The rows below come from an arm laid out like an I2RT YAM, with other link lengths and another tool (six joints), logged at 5 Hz.
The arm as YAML. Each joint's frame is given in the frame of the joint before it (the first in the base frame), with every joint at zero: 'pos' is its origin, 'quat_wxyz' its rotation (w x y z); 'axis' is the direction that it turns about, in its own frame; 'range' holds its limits. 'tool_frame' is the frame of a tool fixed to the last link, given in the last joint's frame.
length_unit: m
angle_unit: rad
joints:
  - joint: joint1
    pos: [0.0, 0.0, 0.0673]
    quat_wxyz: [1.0, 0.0, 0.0, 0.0]
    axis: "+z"
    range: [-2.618, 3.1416]
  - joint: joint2
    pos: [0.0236, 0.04, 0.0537]
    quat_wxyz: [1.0, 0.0, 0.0, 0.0]
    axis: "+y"
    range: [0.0, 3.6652]
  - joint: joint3
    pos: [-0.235, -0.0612, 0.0]
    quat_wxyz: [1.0, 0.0, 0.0, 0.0]
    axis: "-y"
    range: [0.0, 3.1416]
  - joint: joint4
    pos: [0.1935, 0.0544, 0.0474]
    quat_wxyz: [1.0, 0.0, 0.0, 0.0]
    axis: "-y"
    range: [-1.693, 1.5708]
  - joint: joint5
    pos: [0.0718, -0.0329, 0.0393]
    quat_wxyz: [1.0, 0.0, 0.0, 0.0]
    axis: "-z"
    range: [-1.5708, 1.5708]
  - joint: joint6
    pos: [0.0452, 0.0, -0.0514]
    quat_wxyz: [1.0, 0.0, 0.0, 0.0]
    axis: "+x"
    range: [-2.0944, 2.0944]
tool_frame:
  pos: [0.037, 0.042, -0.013]
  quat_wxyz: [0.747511, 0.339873, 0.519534, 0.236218]
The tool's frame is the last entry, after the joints.
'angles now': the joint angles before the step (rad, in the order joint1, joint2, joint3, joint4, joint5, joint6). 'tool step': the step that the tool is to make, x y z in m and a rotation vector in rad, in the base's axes. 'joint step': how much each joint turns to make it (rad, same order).
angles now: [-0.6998 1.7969 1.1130 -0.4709 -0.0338 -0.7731]
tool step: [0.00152 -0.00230 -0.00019 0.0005 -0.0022 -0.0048]
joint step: [-0.0034 0.0095 0.0110 0.0000 -0.0011 0.0020]
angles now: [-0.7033 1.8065 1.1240 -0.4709 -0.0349 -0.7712]
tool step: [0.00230 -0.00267 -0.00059 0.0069 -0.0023 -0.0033]
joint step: [-0.0042 0.0164 0.0176 -0.0038 -0.0065 0.0019]
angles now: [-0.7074 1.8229 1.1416 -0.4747 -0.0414 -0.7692]
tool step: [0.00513 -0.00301 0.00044 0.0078 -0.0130 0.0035]
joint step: [-0.0008 0.0202 0.0271 -0.0019 -0.0149 0.0019]
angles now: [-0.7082 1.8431 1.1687 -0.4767 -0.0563 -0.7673]
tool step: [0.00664 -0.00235 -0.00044 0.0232 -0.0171 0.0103]
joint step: [0.0000 0.0302 0.0347 -0.0065 -0.0305 0.0023]
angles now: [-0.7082 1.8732 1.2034 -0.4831 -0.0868 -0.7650]
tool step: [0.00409 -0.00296 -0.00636 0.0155 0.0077 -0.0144]
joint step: [-0.0008 0.0390 0.0198 0.0045 -0.0008 0.0152]
